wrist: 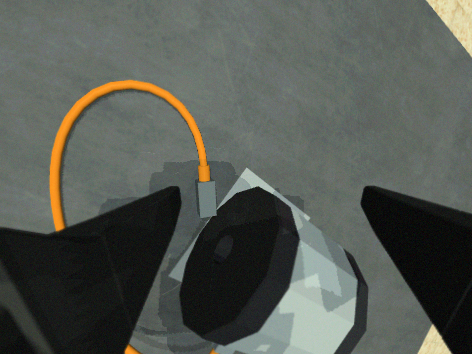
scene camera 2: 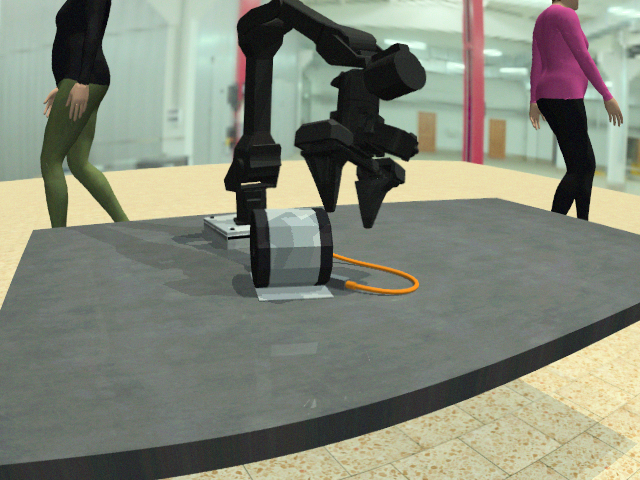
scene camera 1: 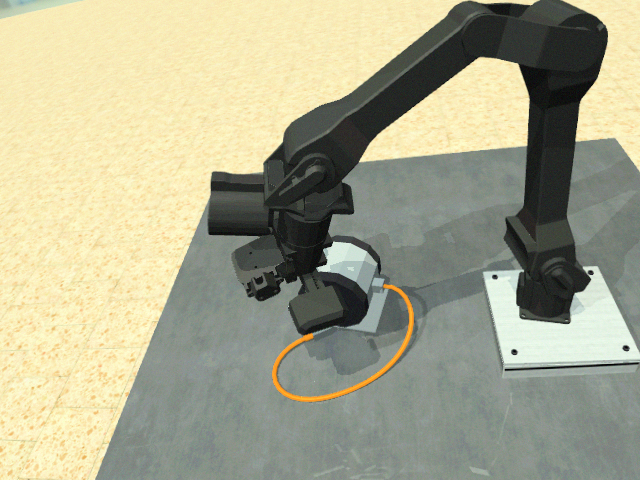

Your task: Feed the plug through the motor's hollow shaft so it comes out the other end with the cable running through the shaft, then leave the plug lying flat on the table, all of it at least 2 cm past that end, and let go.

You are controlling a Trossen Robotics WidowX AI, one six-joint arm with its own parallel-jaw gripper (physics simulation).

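Frame: origin at the arm's base, x back, y right, z up, level; metres.
Seen in the pictures: gripper, fingertip midpoint: (wrist: 270,195) (scene camera 2: 349,220) (scene camera 1: 290,290); arm's base at its link origin: (scene camera 1: 543,304).
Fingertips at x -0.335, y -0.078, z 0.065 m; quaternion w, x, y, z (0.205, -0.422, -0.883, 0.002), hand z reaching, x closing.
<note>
Pixels of each thing's top centre, then the offset from my fingertips to it. "*": a spot on its surface instead. Level surfaces: height alone.
- motor at its top centre: (wrist: 308,332) (scene camera 2: 288,209) (scene camera 1: 337,257) dy +0.067, dx +0.051, dz +0.006 m
- shaft hole at a spot on its surface: (wrist: 223,248) * dy +0.026, dx +0.049, dz -0.054 m
- plug at its top centre: (wrist: 207,199) (scene camera 2: 338,277) (scene camera 1: 320,328) dy +0.004, dx +0.028, dz -0.082 m
- grey table at its surface level: dz -0.096 m
The motor (scene camera 1: 353,260) (scene camera 2: 294,250) (wrist: 320,305) is a pale grey drum with black end caps, lying on its side on a flat base. The shaft hole (wrist: 223,248) shows as a dark oval in one end cap in the wrist view. The plug (wrist: 207,199), a small grey block, lies on the table close beside that end, outside the shaft. The orange cable (scene camera 1: 361,383) (scene camera 2: 408,274) (wrist: 125,85) loops from it to a block on the motor's side. My gripper (scene camera 2: 349,218) (wrist: 270,195) is open and empty above the motor's end. It hides the plug in scene camera 1.
The arm's white mounting plate (scene camera 1: 568,341) (scene camera 2: 219,227) is bolted to the grey table (scene camera 1: 454,413) (scene camera 2: 180,361). The table's edge (scene camera 2: 439,390) shows at the front in scene camera 2. Two people stand beyond the table.
</note>
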